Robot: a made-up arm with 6 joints. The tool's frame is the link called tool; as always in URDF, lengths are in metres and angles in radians. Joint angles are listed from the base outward. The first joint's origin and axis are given. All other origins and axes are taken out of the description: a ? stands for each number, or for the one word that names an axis. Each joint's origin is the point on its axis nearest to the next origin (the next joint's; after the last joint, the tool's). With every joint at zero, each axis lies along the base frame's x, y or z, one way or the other. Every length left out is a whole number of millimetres.
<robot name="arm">
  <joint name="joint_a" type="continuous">
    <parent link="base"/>
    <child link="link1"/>
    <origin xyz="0 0 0.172" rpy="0 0 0"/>
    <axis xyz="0 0 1"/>
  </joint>
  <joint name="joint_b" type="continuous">
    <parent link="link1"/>
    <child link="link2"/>
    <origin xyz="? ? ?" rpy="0 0 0"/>
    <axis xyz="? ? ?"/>
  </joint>
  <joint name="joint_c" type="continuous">
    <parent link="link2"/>
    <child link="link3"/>
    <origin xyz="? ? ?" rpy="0 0 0"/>
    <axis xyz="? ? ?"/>
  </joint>
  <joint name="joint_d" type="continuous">
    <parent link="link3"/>
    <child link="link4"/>
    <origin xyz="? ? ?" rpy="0 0 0"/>
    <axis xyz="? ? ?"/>
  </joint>
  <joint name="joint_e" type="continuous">
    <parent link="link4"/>
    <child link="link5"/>
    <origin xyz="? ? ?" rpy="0 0 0"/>
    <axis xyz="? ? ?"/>
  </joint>
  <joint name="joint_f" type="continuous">
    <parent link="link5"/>
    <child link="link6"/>
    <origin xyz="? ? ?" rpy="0 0 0"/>
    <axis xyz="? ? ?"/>
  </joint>
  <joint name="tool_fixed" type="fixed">
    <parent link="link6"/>
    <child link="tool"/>
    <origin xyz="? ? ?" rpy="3.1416 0 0"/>
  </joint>
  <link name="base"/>
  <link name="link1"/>
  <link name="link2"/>
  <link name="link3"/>
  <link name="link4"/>
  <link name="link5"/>
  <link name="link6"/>
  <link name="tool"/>
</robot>
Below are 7 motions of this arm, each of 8 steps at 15 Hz.
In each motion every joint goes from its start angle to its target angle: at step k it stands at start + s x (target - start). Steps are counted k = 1, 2, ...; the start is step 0. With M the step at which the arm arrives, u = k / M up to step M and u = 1 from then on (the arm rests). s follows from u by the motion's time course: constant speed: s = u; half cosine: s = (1 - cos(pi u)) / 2; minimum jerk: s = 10 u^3 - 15 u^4 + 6 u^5.
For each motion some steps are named. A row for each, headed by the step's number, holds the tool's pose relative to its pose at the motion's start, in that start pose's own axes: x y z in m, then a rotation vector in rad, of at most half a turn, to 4 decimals.
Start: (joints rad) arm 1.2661 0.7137 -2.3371 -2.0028 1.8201 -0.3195
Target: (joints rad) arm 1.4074 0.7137 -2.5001 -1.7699 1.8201 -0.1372
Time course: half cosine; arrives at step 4
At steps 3, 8:
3: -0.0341 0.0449 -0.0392 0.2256 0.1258 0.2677
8: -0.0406 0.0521 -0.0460 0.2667 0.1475 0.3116

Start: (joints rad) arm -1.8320 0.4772 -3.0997 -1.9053 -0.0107 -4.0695
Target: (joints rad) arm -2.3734 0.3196 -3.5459 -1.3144 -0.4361 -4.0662
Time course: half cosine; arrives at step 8
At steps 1, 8:
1: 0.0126 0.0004 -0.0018 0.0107 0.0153 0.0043
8: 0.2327 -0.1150 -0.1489 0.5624 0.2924 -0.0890

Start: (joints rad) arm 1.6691 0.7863 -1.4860 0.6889 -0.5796 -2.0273
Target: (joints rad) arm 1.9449 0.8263 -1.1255 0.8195 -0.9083 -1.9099
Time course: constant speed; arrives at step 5
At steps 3, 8:
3: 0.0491 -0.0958 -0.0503 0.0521 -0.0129 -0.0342
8: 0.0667 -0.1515 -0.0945 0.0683 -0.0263 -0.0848

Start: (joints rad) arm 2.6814 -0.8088 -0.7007 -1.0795 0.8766 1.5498
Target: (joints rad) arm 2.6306 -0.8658 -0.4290 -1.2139 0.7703 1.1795
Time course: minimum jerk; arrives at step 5
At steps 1, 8:
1: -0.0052 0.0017 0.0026 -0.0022 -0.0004 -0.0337
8: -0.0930 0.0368 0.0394 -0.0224 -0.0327 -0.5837

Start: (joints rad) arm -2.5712 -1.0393 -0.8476 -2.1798 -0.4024 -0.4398
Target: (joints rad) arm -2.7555 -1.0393 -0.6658 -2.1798 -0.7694 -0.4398
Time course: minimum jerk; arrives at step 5
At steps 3, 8:
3: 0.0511 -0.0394 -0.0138 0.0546 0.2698 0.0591
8: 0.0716 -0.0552 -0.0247 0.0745 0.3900 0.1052

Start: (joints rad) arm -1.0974 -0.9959 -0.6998 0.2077 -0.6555 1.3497
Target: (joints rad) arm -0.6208 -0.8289 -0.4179 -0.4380 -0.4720 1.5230
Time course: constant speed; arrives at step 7
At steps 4, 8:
4: -0.1255 0.1053 -0.0268 -0.2867 -0.4855 -0.0527
8: -0.2180 0.1634 -0.1043 -0.4460 -0.8825 -0.1232

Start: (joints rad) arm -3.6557 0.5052 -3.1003 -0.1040 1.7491 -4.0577
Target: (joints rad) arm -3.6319 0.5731 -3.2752 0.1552 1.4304 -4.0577
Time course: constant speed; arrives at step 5
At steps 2, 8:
2: -0.0186 -0.0002 -0.0252 0.0675 -0.1918 -0.0153
8: -0.0371 0.0025 -0.0695 0.1646 -0.4813 -0.0195

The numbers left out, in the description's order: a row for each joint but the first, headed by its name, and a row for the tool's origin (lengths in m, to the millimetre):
joint_b: xyz 0 0 0, axis 0 1 0
joint_c: xyz 0.044 0 0.236, axis 0 1 0
joint_d: xyz 0.08 0 -0.352, axis 0 0 -1
joint_e: xyz 0 0 0, axis 0 1 0
joint_f: xyz 0.089 0 -0.113, axis 0 0 -1
tool: xyz 0 0 0

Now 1 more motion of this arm.
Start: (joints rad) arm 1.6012 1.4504 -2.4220 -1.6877 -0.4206 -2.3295
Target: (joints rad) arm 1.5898 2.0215 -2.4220 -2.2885 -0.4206 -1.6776
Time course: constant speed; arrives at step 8
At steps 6, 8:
6: 0.2266 0.2340 0.0061 -0.3927 0.4120 0.2433
8: 0.2902 0.3135 -0.0250 -0.5095 0.5591 0.3130

